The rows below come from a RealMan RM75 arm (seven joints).
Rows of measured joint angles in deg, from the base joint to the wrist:
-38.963, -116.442, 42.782, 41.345, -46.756, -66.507, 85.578
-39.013, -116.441, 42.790, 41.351, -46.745, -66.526, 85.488
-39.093, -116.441, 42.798, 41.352, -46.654, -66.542, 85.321
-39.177, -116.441, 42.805, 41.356, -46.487, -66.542, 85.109
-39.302, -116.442, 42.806, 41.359, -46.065, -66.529, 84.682
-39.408, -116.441, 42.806, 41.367, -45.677, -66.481, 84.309
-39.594, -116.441, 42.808, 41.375, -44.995, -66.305, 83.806
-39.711, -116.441, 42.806, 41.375, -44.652, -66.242, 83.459
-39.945, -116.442, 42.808, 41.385, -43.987, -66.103, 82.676
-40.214, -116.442, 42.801, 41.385, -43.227, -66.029, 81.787
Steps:
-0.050, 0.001, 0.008, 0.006, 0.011, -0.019, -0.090
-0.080, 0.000, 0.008, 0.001, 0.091, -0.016, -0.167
-0.084, 0.000, 0.007, 0.004, 0.167, 0.000, -0.212
-0.125, -0.001, 0.001, 0.003, 0.422, 0.013, -0.427
-0.106, 0.001, 0.000, 0.008, 0.388, 0.048, -0.373
-0.186, 0.000, 0.002, 0.008, 0.682, 0.176, -0.503
-0.117, 0.000, -0.002, 0.000, 0.343, 0.063, -0.347
-0.234, -0.001, 0.002, 0.010, 0.665, 0.139, -0.783
-0.269, 0.000, -0.007, 0.000, 0.760, 0.074, -0.889

